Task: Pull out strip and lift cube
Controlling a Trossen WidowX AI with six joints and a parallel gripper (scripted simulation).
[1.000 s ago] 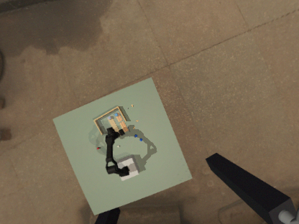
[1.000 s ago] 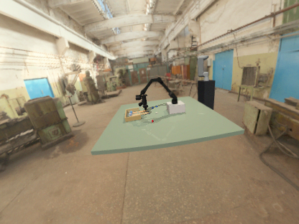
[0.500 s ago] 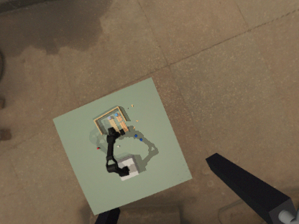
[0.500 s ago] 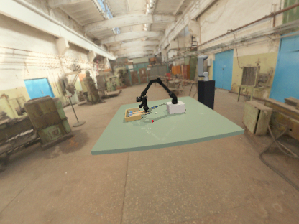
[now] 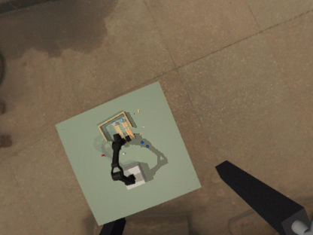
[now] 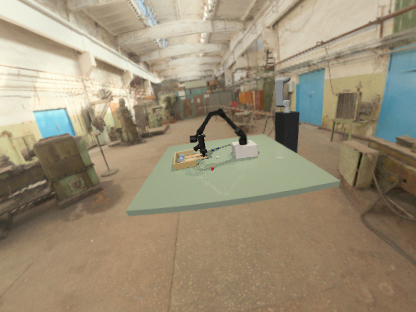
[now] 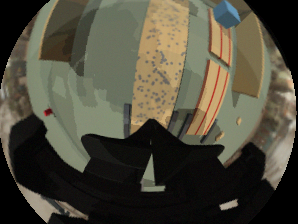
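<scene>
Now: the white labelled cube 21 cm ahead of my gripper tip and 1 cm above it.
</scene>
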